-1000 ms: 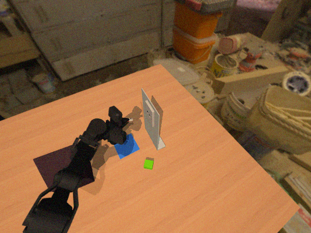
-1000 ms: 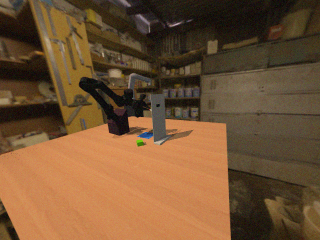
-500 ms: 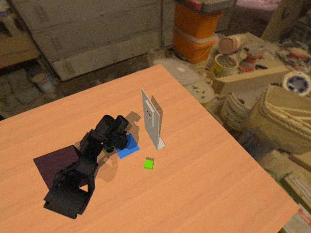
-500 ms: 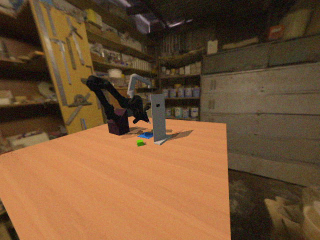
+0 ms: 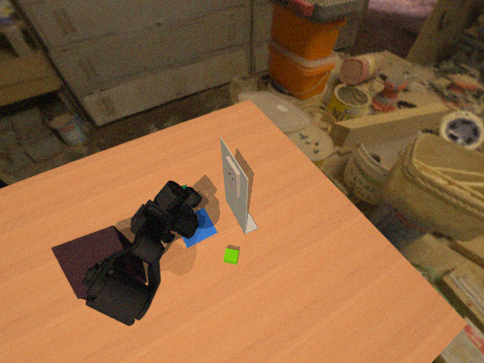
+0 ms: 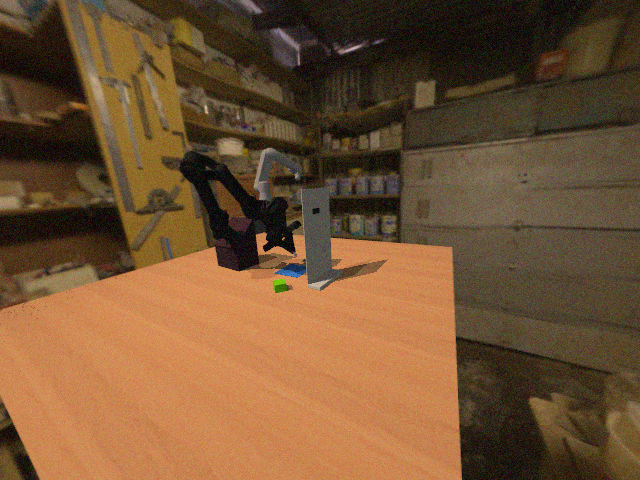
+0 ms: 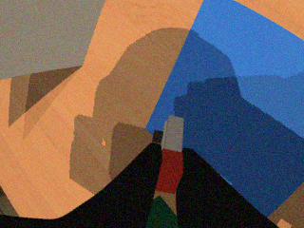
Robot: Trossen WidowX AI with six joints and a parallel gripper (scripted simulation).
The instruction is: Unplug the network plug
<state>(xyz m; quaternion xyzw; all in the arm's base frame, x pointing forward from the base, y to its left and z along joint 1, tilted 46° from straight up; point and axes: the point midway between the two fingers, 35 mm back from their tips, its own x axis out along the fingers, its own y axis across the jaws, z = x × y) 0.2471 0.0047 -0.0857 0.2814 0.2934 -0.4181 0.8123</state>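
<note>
Now: gripper tip 10 mm past the blue marked square and 80 mm above it. Also, from my gripper tip: grey upright panel: 150 mm ahead, 40 mm to the right, 80 mm above; network plug: right at my gripper tip.
</note>
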